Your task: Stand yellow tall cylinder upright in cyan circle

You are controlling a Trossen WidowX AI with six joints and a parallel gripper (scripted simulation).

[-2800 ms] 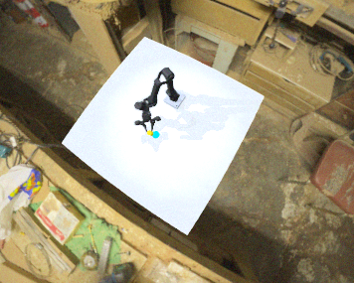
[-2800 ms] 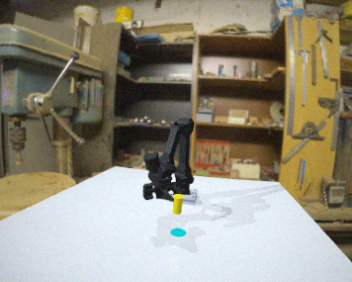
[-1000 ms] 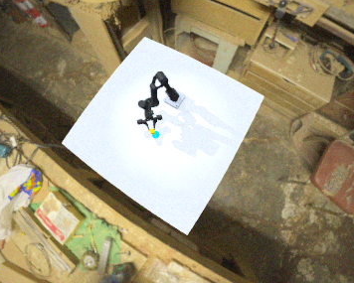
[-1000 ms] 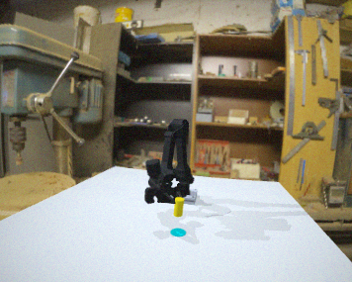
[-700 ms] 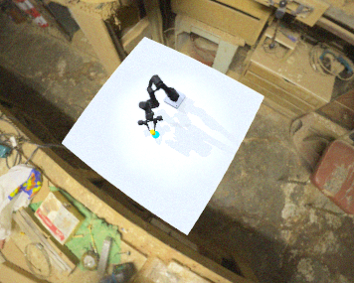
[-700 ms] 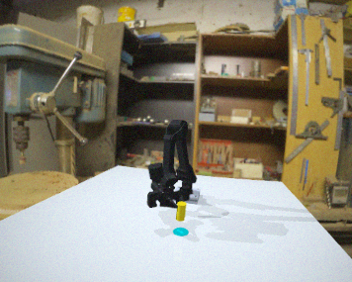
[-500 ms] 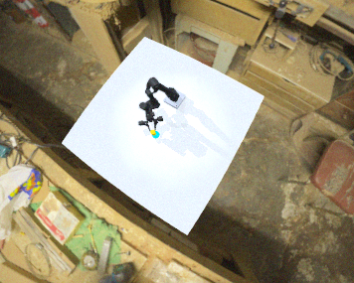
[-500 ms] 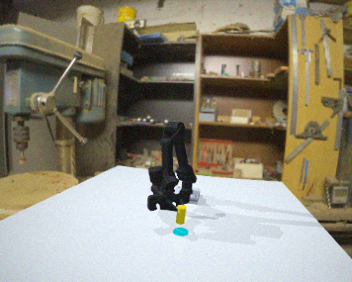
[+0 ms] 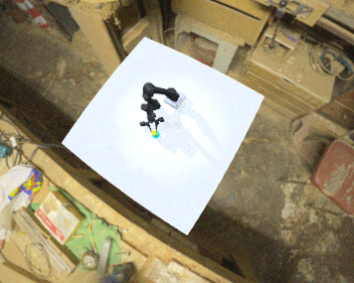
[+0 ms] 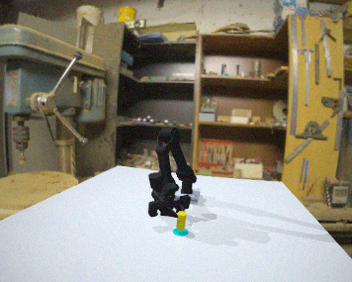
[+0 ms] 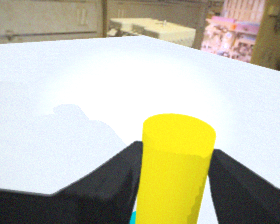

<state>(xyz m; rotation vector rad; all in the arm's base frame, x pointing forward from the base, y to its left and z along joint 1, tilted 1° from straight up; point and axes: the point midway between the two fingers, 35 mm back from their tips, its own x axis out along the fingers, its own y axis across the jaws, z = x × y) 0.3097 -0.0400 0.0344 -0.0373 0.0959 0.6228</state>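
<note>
Now: the cyan circle 7 cm below my gripper tip. From my gripper tip the other things lie so: yellow tall cylinder 2 cm below.
</note>
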